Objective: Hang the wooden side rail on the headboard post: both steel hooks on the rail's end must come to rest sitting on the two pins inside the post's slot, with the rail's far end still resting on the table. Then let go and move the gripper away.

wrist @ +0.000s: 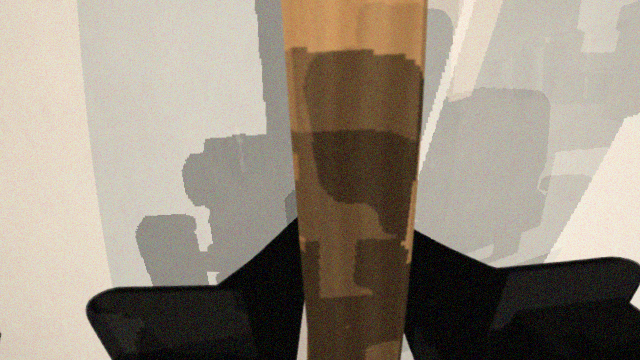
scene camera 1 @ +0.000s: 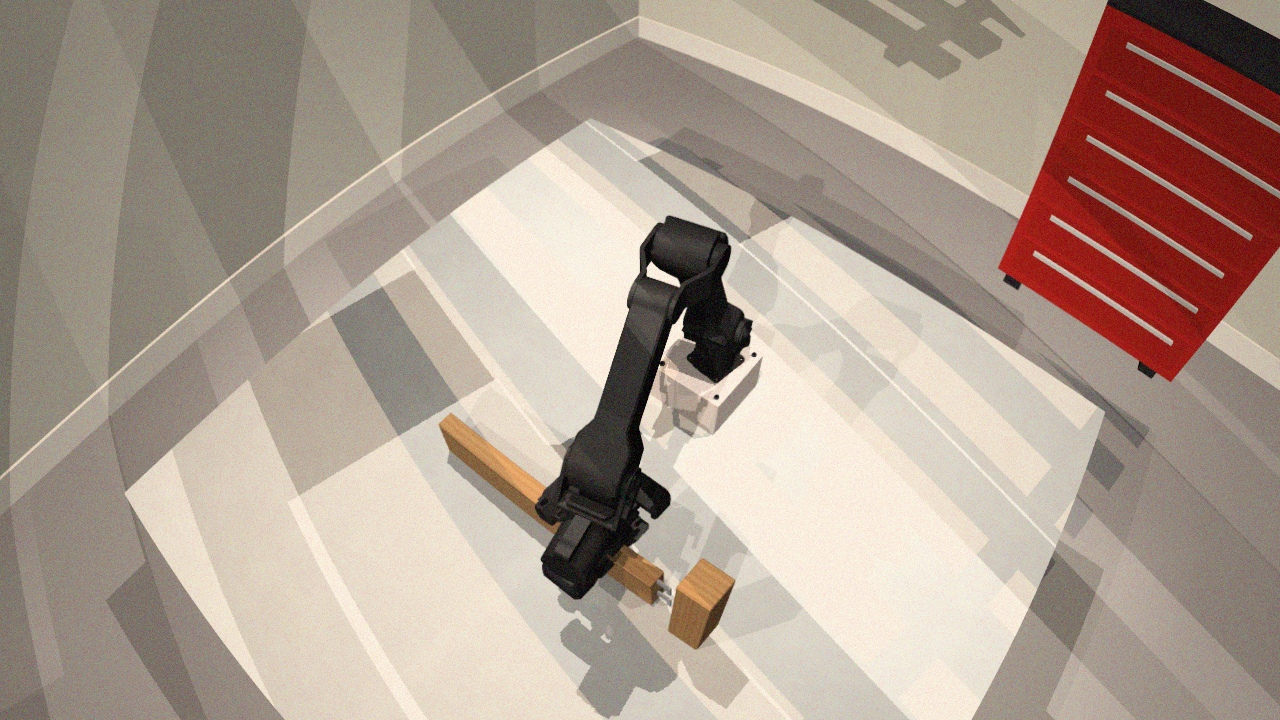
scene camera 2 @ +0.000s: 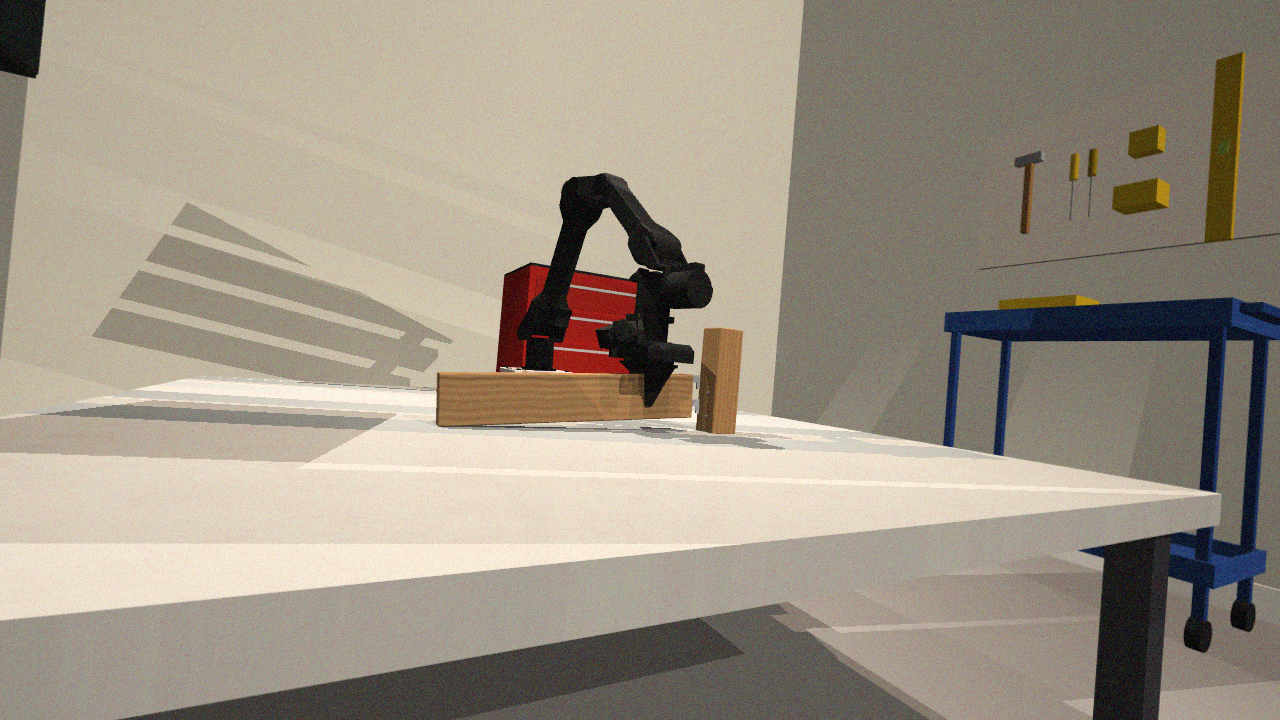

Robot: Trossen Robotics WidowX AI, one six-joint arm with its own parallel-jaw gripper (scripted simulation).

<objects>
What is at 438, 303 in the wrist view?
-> The gripper.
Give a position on a wooden side rail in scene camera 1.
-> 489, 463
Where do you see a headboard post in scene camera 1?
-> At 700, 599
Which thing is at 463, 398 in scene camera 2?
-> A wooden side rail.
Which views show the gripper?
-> The wrist view, scene camera 1 and scene camera 2: all of them.
</objects>
